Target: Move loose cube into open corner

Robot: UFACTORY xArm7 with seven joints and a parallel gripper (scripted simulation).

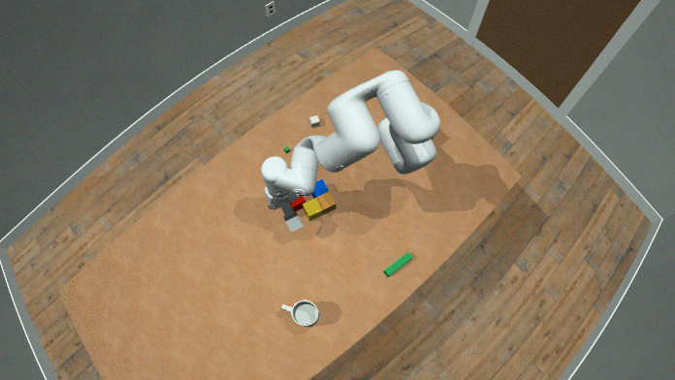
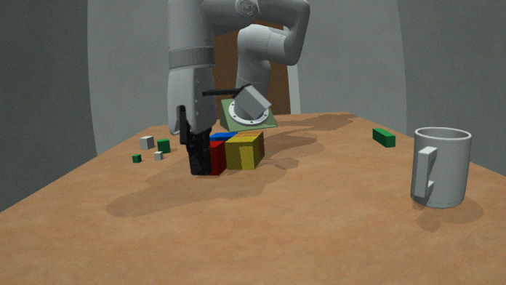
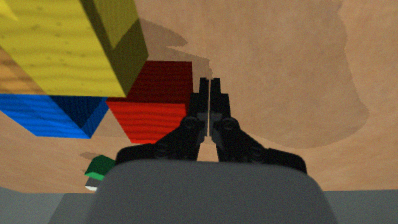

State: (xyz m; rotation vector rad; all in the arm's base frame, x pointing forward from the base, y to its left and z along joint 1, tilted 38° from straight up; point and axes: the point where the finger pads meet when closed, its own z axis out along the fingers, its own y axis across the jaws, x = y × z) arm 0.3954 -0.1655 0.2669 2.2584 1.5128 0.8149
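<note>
My hand is 8 cm to the right of the yellow cube and 5 cm past it. Also, from my hand: orange cube: 9 cm to the left, 9 cm behind; then red cube: 4 cm behind, 1 cm to the left; then blue cube: 11 cm behind, 5 cm to the left.
</note>
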